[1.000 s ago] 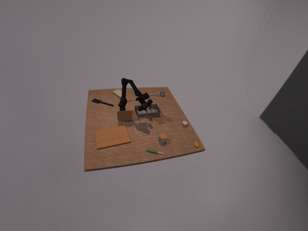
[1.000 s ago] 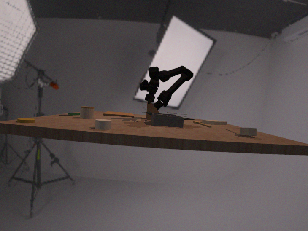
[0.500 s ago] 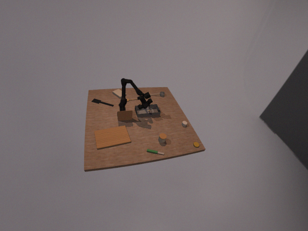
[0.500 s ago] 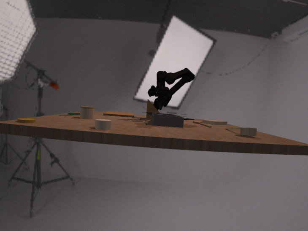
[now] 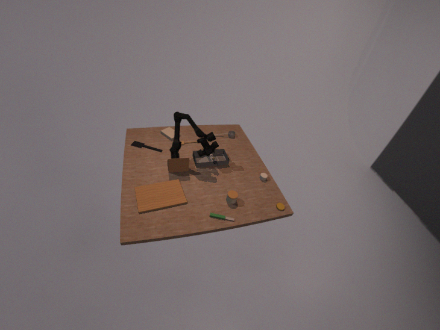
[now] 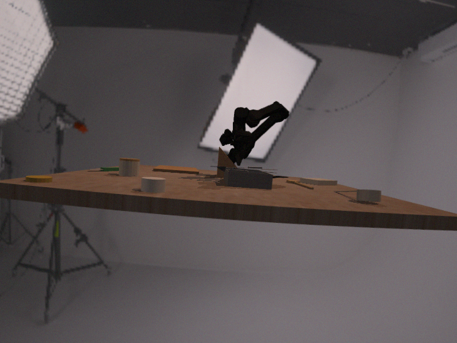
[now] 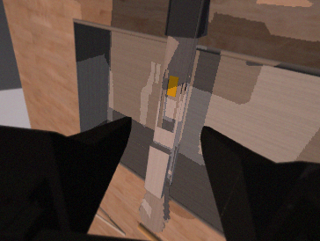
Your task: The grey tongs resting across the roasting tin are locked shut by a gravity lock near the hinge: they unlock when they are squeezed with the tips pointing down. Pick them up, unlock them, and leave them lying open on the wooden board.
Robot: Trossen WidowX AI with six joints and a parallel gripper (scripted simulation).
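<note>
My gripper tip is now 2 cm short of the yellow lock piece, 2 cm to the left of it and 2 cm above it. The rest, counted from my gripper tip: pale slab 34 cm behind, 45 cm to the left, 7 cm below; then grey roasting tin 1 cm ahead, 3 cm to the left, 6 cm below; then cork-topped jar 8 cm ahead, 44 cm to the right, 5 cm below.
</note>
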